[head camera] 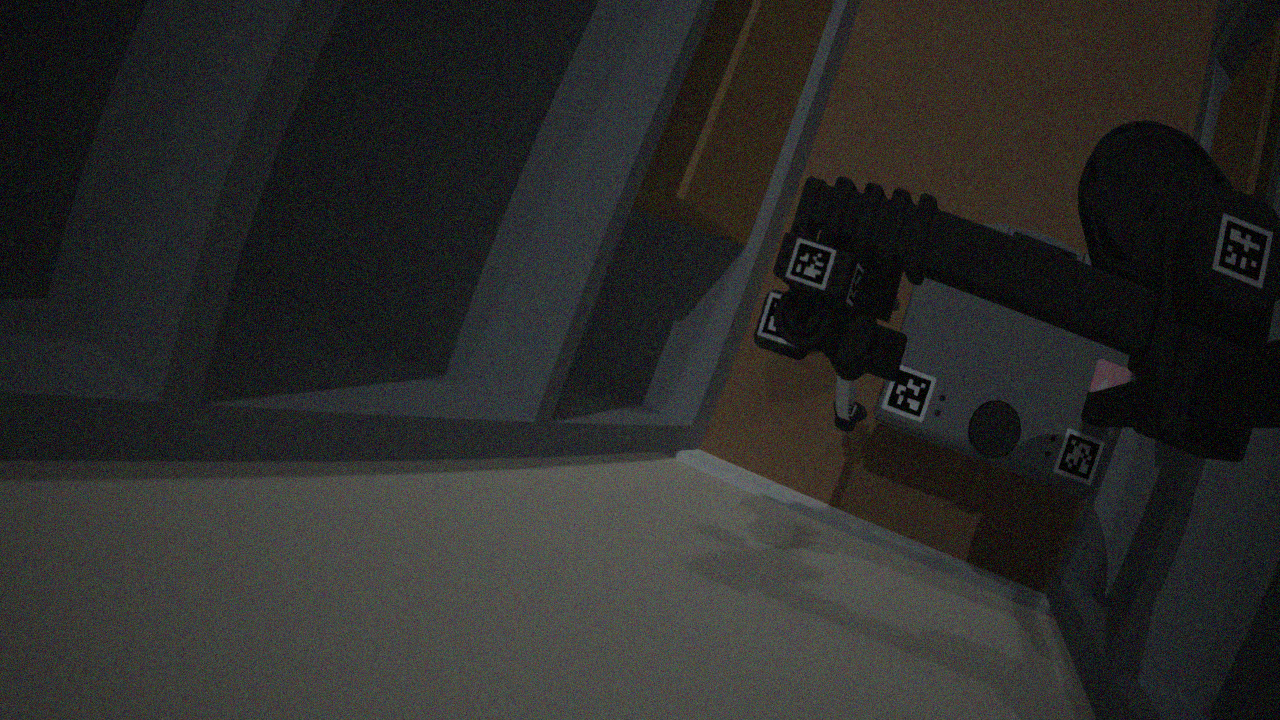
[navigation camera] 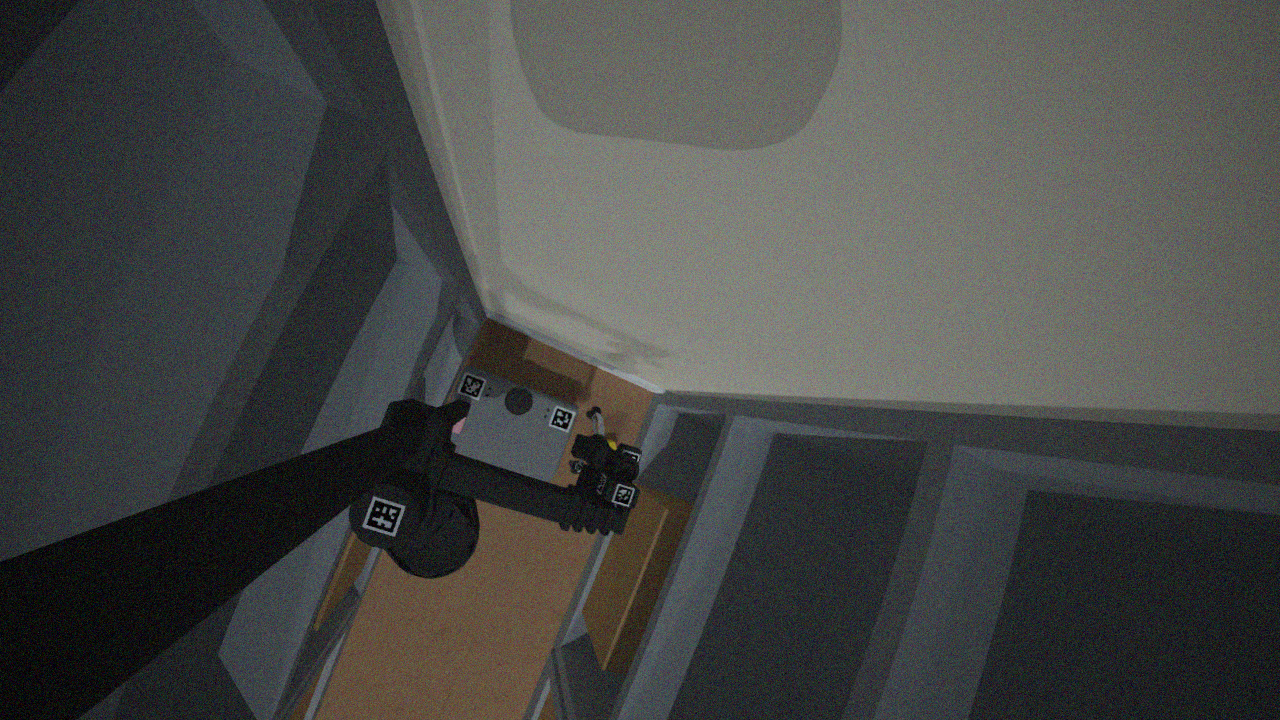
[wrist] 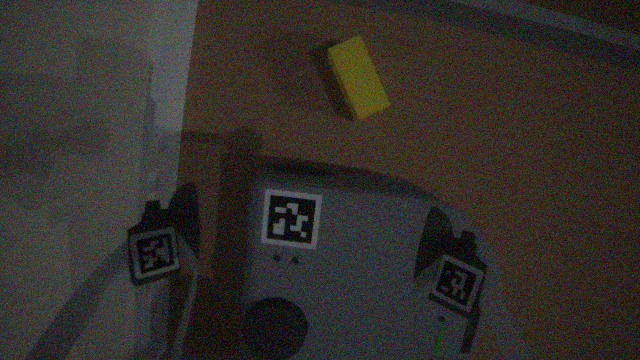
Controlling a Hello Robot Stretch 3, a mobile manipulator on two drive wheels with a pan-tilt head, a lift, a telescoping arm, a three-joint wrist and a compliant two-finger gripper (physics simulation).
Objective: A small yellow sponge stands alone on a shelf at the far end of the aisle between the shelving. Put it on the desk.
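Where they show: robot's base at its link origin: point(head camera: 992, 426) point(navigation camera: 517, 399).
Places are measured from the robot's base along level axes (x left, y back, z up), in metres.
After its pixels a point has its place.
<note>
The small yellow sponge point(wrist: 359, 77) point(navigation camera: 612, 445) {x -0.328, y 0.033, z 0.062 m} lies on the brown floor beside my base, in the upper middle of the wrist view. In the navigation view a sliver of it shows past the wrist. My gripper point(wrist: 311, 221) {x -0.176, y 0.022, z 0.317 m} point(navigation camera: 586, 439) {x -0.176, y 0.022, z 0.317 m} is open, with its fingers wide apart and nothing between them. It hangs over the edge of my base, and the sponge lies outside the fingers, beyond them in the wrist view. In the head view one fingertip shows and the sponge is hidden. The desk does not show.
My grey base point(head camera: 948, 331) {x -0.104, y 0.094, z 0.160 m} point(navigation camera: 519, 438) {x -0.039, y 0.091, z 0.160 m} point(wrist: 360, 290) is below the arm. A pale wall point(head camera: 358, 582) {x -0.298, y -0.201, z 0.917 m} point(navigation camera: 895, 223) {x -0.124, y -0.208, z 1.106 m} stands close by. Dark grey shelving point(head camera: 501, 313) {x -0.496, y -0.059, z 0.534 m} point(navigation camera: 742, 501) {x -0.511, y 0.029, z 0.534 m} lines the aisle on both sides. Brown boards point(navigation camera: 626, 582) {x -0.423, y 0.352, z 0.293 m} show at the shelving's foot.
</note>
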